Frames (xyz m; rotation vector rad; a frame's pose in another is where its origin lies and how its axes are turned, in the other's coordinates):
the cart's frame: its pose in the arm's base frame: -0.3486 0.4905 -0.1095 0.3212 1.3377 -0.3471
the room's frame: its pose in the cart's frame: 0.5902 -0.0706 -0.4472 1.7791 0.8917 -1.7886
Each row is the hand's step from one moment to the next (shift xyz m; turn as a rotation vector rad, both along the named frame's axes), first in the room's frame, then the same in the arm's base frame.
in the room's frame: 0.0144 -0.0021 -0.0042 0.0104 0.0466 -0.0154
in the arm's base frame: -0.0095 0.0114 -0.0032 -0.0133 -0.0139 -0.0463
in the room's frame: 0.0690 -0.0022 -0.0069 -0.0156 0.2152 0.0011
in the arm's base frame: -0.0539 0.0418 -0.0126 -0.0429 -0.1403 -0.1582
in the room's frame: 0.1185 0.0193 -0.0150 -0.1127 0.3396 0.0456
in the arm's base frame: -0.0970 0.0596 -0.0410 -0.0150 -0.2938 -0.2087
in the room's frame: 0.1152 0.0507 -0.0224 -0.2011 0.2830 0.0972
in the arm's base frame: -0.0988 0.0430 -0.0688 0.0488 -0.3363 -0.1204
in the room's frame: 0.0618 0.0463 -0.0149 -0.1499 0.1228 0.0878
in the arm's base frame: -0.0565 0.0131 -0.0531 0.0517 -0.2059 -0.0138
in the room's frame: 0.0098 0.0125 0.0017 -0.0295 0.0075 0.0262
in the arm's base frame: -0.0122 -0.0035 -0.0096 0.0102 -0.0356 0.0155
